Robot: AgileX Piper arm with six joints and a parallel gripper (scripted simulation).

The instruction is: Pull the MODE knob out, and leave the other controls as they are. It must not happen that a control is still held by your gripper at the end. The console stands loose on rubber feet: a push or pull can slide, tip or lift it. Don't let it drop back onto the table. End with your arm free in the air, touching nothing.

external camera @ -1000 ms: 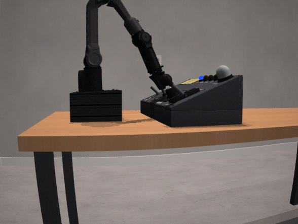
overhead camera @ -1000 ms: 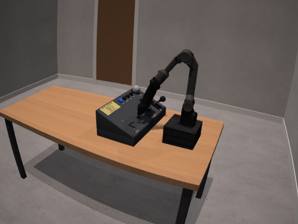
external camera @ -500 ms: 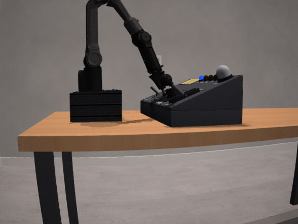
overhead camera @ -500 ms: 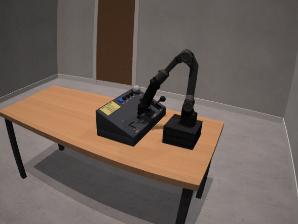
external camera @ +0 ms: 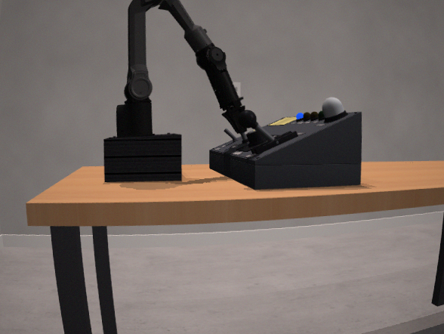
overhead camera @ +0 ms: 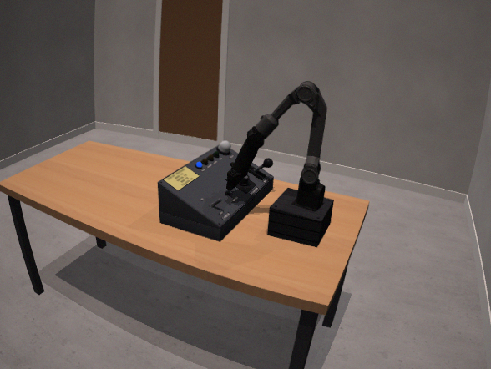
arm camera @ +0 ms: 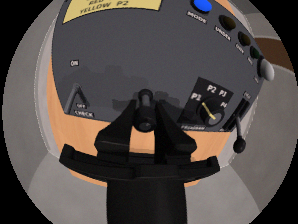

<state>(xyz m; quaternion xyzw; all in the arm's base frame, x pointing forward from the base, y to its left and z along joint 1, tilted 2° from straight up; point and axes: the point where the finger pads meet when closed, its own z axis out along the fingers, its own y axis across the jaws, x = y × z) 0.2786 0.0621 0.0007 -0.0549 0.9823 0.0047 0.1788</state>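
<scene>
The mode knob is 10 mm above my hand. The rest, counted from my hand: ball-topped lever: 10 mm ahead, 240 mm to the right; then dial: 20 mm ahead, 110 mm to the right, 10 mm below; then dark console: 40 mm ahead, 60 mm to the right, 30 mm below.
</scene>
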